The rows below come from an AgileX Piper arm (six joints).
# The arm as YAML. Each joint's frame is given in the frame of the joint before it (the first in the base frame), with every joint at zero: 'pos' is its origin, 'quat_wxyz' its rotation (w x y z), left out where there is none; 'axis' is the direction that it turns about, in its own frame. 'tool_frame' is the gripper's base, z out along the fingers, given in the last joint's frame.
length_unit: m
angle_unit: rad
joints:
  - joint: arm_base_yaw
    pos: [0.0, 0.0, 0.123]
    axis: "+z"
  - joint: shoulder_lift
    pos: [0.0, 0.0, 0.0]
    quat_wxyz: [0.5, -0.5, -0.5, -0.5]
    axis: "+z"
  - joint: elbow
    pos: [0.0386, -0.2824, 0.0]
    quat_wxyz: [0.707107, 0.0, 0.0, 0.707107]
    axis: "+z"
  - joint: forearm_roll
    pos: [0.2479, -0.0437, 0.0]
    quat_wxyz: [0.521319, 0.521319, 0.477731, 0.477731]
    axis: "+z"
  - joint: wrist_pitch
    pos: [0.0, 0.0, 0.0]
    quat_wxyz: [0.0, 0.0, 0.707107, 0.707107]
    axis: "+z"
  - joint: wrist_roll
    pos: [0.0, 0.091, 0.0]
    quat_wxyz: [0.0, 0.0, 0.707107, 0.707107]
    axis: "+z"
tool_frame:
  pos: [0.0, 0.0, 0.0]
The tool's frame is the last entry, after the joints.
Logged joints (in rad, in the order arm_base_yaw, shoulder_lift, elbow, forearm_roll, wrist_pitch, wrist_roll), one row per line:
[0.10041, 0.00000, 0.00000, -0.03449, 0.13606, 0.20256]
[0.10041, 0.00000, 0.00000, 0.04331, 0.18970, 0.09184]
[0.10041, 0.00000, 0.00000, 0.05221, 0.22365, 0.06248]
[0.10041, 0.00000, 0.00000, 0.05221, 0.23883, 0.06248]
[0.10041, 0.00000, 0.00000, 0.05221, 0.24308, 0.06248]
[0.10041, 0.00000, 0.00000, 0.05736, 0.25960, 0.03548]
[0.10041, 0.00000, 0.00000, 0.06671, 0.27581, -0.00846]
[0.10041, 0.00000, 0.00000, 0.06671, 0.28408, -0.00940]
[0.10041, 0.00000, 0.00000, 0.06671, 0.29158, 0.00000]
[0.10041, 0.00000, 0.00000, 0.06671, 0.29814, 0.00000]
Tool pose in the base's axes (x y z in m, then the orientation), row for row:
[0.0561, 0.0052, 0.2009, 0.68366, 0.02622, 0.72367, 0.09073]
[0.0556, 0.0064, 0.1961, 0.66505, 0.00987, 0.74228, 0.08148]
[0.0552, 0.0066, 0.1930, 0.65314, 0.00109, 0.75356, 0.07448]
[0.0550, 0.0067, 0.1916, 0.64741, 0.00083, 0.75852, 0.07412]
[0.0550, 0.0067, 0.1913, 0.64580, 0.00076, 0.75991, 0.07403]
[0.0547, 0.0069, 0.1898, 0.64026, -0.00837, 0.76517, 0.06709]
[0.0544, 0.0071, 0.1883, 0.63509, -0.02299, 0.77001, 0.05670]
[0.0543, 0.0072, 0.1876, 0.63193, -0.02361, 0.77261, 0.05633]
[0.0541, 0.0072, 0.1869, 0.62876, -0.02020, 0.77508, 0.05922]
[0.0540, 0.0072, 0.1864, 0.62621, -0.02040, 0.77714, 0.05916]
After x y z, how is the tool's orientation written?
As a quaternion, w x y z.
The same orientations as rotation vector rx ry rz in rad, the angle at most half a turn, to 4 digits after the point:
[0.0588, 1.6223, 0.2034]
[0.0223, 1.6763, 0.1840]
[0.0025, 1.7098, 0.1690]
[0.0019, 1.7250, 0.1686]
[0.0017, 1.7293, 0.1685]
[-0.0191, 1.7451, 0.1530]
[-0.0525, 1.7598, 0.1296]
[-0.0540, 1.7680, 0.1289]
[-0.0463, 1.7759, 0.1357]
[-0.0468, 1.7825, 0.1357]

